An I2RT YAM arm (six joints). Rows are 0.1 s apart.
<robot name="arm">
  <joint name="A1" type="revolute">
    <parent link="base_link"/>
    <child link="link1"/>
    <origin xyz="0 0 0.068" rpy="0 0 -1.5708"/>
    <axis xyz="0 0 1"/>
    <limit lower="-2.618" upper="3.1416"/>
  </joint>
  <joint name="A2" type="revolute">
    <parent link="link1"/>
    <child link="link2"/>
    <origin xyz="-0.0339 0.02 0.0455" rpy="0 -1.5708 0"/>
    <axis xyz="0 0 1"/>
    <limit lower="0" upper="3.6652"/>
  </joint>
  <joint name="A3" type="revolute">
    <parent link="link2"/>
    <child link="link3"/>
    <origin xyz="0 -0.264 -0.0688" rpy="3.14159 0 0"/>
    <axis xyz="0 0 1"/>
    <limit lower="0" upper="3.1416"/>
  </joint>
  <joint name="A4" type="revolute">
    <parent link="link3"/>
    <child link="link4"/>
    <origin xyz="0.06 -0.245 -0.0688" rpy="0 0 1.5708"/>
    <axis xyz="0 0 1"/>
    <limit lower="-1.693" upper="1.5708"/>
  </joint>
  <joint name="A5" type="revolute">
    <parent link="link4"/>
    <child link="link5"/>
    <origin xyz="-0.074 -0.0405 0.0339" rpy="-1.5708 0 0"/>
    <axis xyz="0 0 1"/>
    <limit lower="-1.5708" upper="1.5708"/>
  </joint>
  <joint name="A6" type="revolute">
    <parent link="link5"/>
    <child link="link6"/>
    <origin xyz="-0.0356 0 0.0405" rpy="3.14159 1.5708 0"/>
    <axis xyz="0 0 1"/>
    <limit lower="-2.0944" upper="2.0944"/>
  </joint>
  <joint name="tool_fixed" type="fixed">
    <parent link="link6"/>
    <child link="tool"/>
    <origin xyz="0 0 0" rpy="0 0 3.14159"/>
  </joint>
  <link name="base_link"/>
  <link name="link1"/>
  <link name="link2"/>
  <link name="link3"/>
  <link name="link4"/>
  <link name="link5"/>
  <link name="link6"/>
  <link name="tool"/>
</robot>
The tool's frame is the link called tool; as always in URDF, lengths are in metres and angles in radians.
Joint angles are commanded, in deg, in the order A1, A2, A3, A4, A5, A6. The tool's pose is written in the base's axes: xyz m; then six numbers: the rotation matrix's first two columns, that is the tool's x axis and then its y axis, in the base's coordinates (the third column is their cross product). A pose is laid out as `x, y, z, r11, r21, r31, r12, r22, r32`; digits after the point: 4 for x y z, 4 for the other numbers.
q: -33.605 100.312 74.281 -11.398 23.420 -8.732
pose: 0.3240, -0.2323, 0.2548, -0.6173, 0.2430, -0.7482, 0.6850, 0.6338, -0.3593
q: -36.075 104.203 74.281 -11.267 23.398 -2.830
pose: 0.3209, -0.2513, 0.2290, -0.5702, 0.3594, -0.7387, 0.7547, 0.5843, -0.2984
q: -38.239 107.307 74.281 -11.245 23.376 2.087
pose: 0.3157, -0.2667, 0.2079, -0.5191, 0.4516, -0.7257, 0.8107, 0.5290, -0.2507
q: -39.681 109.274 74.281 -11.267 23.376 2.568
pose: 0.3112, -0.2765, 0.1943, -0.5198, 0.4847, -0.7035, 0.8213, 0.5101, -0.2554
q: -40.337 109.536 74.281 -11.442 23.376 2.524
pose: 0.3081, -0.2801, 0.1922, -0.5189, 0.4937, -0.6979, 0.8252, 0.5023, -0.2583
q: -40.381 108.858 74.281 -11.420 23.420 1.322
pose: 0.3071, -0.2798, 0.1970, -0.5292, 0.4779, -0.7011, 0.8173, 0.5092, -0.2698
